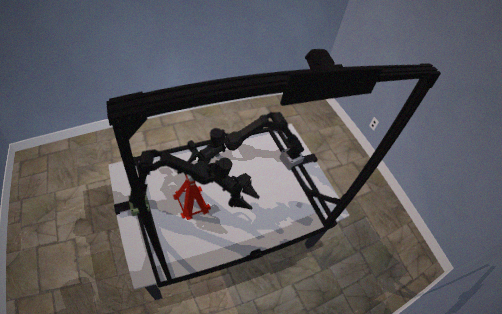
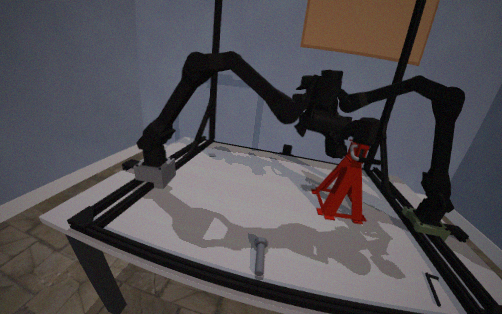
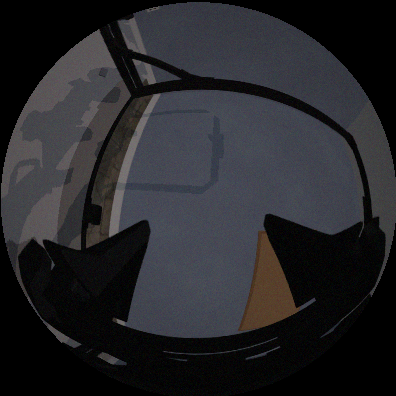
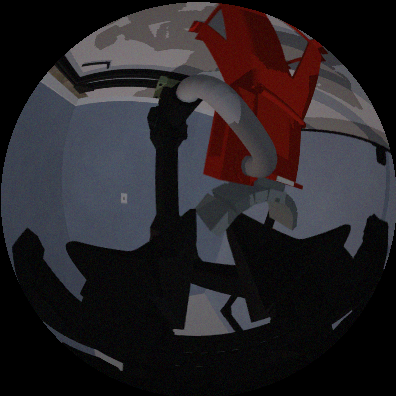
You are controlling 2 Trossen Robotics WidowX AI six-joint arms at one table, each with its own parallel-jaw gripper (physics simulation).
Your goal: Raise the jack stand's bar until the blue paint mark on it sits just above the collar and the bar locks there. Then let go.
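Places are measured from the left arm's base along level axes (x ahead, y left, z up), in centimetres.
Pixels of known places: left gripper, between the fingertips: [image 1: 255, 203] [image 3: 208, 223]; right gripper, between the fingertips: [image 4: 209, 213]; left arm's base, origin of its link: [image 2: 426, 218]; right arm's base, origin of its link: [image 1: 293, 154] [image 2: 155, 162].
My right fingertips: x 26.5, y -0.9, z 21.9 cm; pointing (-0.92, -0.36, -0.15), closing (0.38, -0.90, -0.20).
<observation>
For each thing: its middle in the pictures, then the offset to it from my right fingertips. "spot": a spot on its surface instead. Level surfaces: height alone.
- white table, height of its surface: dz -26.2 cm
- grey saddle, a spot on its surface: [image 4: 284, 210] spot: dy -5.6, dx +2.5, dz -1.2 cm
- grey bolt, middle of its body: [image 2: 260, 256] dy +26.5, dx +22.8, dz -25.1 cm
- black hex key, middle of its body: [image 2: 437, 290] dy +23.9, dx -18.2, dz -25.9 cm
The red jack stand [image 1: 190, 200] [image 2: 346, 189] [image 4: 258, 73] stands upright on the white table [image 1: 271, 189] [image 2: 230, 195], near the left arm's base. Its grey curved handle [image 4: 240, 117] [image 2: 352, 152] sticks out near the top. My right gripper [image 4: 209, 213] [image 2: 350, 152] is shut on the grey saddle [image 4: 284, 210] at the top of the jack stand's bar. I cannot make out the blue mark or the collar. My left gripper [image 1: 253, 200] [image 3: 208, 223] is open and empty, held in the air beside the stand and facing away from it.
A grey bolt [image 2: 260, 255] lies near the table's front edge and a black hex key [image 2: 431, 287] near the front right corner. A black frame [image 1: 379, 152] [image 2: 215, 67] surrounds the table. An orange board [image 2: 362, 27] hangs on the wall.
</observation>
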